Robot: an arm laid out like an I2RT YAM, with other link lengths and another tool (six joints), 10 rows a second.
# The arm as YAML. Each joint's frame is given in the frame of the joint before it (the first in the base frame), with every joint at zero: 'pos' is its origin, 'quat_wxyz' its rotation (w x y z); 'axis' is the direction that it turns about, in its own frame. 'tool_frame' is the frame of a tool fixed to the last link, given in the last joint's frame.
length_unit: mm
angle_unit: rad
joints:
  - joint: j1
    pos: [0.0, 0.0, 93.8]
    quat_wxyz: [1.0, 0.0, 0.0, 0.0]
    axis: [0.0, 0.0, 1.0]
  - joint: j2
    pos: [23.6, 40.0, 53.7]
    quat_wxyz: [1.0, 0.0, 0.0, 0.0]
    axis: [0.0, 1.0, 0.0]
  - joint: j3
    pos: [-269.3, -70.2, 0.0]
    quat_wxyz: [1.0, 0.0, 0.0, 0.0]
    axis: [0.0, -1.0, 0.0]
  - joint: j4
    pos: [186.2, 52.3, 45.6]
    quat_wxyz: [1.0, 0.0, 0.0, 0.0]
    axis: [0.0, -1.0, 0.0]
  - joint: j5
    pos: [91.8, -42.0, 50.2]
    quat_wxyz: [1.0, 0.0, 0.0, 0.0]
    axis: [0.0, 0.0, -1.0]
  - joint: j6
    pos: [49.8, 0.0, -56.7]
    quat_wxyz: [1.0, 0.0, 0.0, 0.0]
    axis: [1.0, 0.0, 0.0]
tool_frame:
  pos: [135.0, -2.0, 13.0]
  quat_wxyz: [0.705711, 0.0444, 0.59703, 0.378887]
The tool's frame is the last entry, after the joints.
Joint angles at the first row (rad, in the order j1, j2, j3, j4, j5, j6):
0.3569, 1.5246, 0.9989, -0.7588, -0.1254, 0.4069
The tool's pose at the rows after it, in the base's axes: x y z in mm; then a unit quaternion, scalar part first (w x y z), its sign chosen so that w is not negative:
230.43 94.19 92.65 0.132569 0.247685 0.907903 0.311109
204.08 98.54 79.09 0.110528 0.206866 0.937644 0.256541
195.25 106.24 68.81 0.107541 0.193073 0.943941 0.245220
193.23 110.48 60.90 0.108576 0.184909 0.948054 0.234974
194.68 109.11 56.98 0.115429 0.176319 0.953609 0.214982
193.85 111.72 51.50 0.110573 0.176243 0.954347 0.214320
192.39 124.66 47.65 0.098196 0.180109 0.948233 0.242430
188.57 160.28 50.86 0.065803 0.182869 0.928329 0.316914
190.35 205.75 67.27 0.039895 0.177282 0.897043 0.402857
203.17 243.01 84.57 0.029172 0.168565 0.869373 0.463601
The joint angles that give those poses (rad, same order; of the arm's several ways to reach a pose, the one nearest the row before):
0.4838, 1.4972, 0.9756, -0.8479, -0.0171, 0.4128
0.6233, 1.5258, 0.9486, -0.8973, 0.0636, 0.4525
0.6956, 1.5457, 0.9110, -0.8627, 0.0853, 0.4956
0.7343, 1.5752, 0.8939, -0.8330, 0.1054, 0.5190
0.7587, 1.6062, 0.8983, -0.8322, 0.1446, 0.5309
0.7647, 1.6266, 0.8898, -0.8106, 0.1380, 0.5348
0.7669, 1.6283, 0.8751, -0.7620, 0.0840, 0.5372
0.7777, 1.6127, 0.8695, -0.6810, -0.0553, 0.5441
0.7996, 1.5961, 0.8907, -0.5881, -0.1923, 0.5688
0.8040, 1.6208, 0.9438, -0.5086, -0.2777, 0.5828

